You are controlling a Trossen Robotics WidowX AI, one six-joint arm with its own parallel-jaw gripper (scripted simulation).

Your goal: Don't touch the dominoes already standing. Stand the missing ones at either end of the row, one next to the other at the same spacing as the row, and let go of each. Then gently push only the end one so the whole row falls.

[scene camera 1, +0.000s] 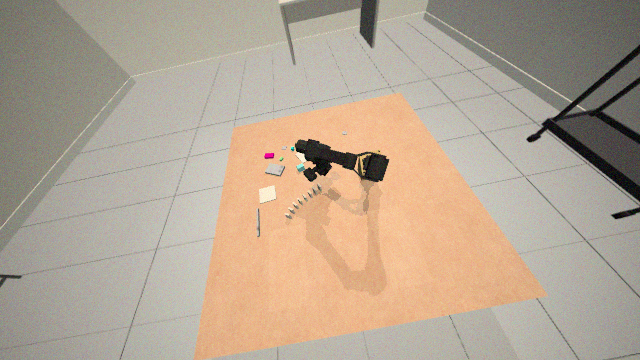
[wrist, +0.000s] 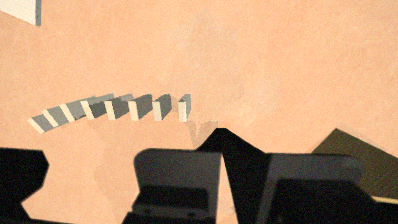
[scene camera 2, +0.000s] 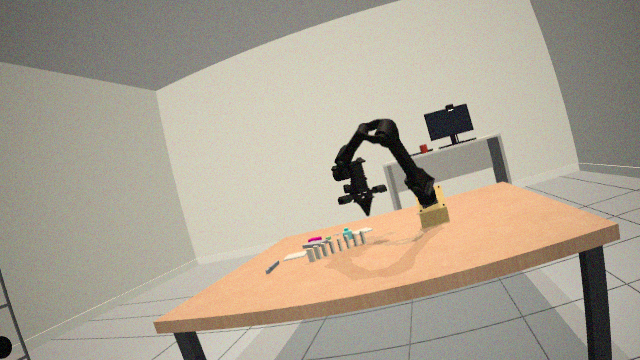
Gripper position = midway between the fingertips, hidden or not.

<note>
My gripper (scene camera 2: 368,216) is shut, with nothing in its grasp.
My gripper is seen too in the wrist view (wrist: 220,132).
</note>
